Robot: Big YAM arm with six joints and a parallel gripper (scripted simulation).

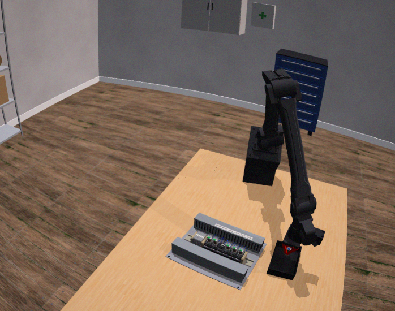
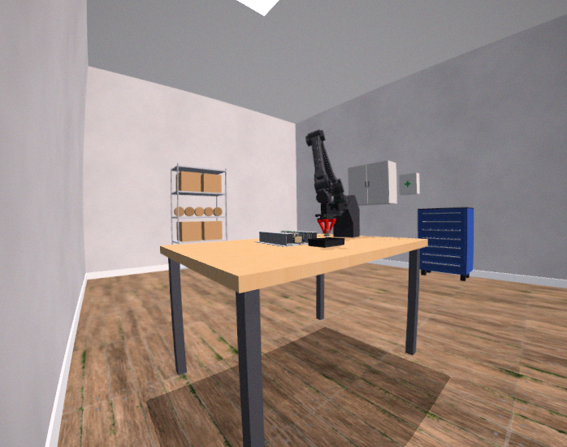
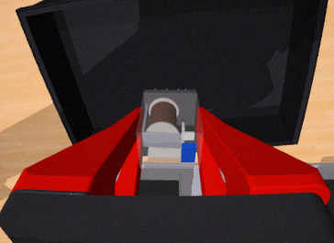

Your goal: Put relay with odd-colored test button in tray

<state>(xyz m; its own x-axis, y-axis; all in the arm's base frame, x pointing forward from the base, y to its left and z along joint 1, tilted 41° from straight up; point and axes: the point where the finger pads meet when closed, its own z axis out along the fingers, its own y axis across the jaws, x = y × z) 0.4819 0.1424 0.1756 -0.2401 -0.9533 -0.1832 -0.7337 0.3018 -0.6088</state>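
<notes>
Now: hand 1 cm short of the black tray and 5 cm above it. The rest, counted from my hand: relay right at my hand.
</notes>
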